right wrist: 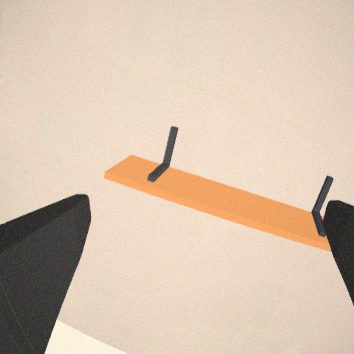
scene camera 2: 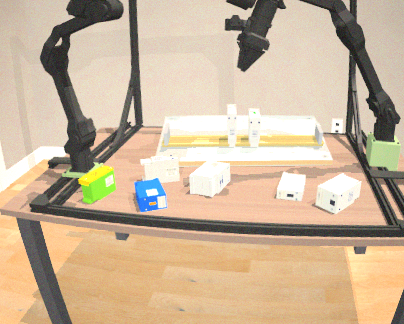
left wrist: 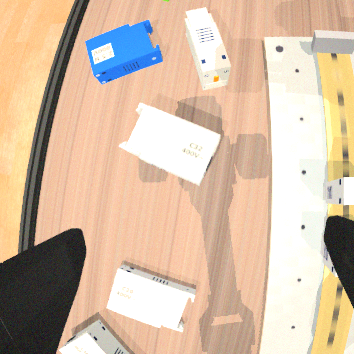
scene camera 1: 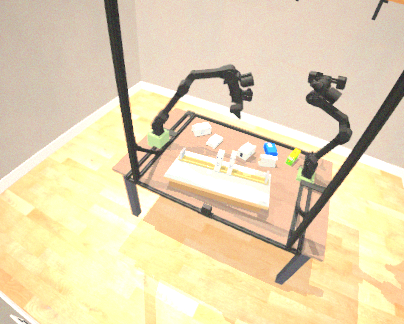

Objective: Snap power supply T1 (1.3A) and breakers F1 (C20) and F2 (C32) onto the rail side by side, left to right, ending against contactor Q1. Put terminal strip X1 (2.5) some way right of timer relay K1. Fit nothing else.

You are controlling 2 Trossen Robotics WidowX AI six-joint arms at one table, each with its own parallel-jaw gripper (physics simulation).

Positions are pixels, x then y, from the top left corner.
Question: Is the right gripper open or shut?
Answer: Open.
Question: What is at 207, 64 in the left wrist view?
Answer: A white terminal part.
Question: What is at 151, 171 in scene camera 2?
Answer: A white terminal part.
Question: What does the left gripper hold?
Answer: Nothing.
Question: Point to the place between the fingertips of the left gripper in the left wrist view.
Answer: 207, 236
